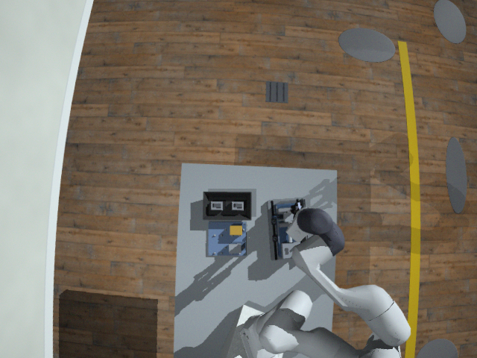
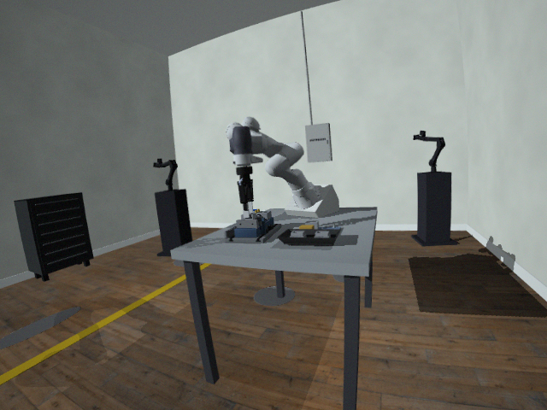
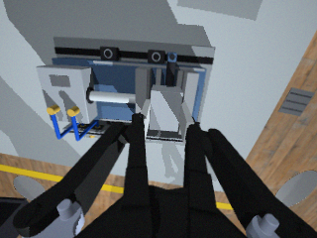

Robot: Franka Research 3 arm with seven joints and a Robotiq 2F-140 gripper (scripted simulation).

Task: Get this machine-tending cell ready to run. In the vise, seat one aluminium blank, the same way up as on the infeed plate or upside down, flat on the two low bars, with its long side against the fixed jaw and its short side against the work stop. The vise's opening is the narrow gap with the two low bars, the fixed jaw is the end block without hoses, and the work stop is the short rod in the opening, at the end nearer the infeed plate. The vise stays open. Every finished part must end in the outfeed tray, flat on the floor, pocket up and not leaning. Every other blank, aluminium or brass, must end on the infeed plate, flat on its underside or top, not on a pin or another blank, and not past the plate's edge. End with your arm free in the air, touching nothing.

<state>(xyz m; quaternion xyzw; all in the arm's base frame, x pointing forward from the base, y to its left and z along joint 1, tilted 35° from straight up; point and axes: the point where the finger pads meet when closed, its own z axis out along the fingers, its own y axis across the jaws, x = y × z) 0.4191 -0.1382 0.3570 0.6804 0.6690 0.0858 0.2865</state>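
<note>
Right now the vise is 10 cm below my hand, 7 cm behind it and 1 cm to the left of it. From my hand the other things lie so: brass blank: 27 cm to the left, 11 cm below, 2 cm behind.
</note>
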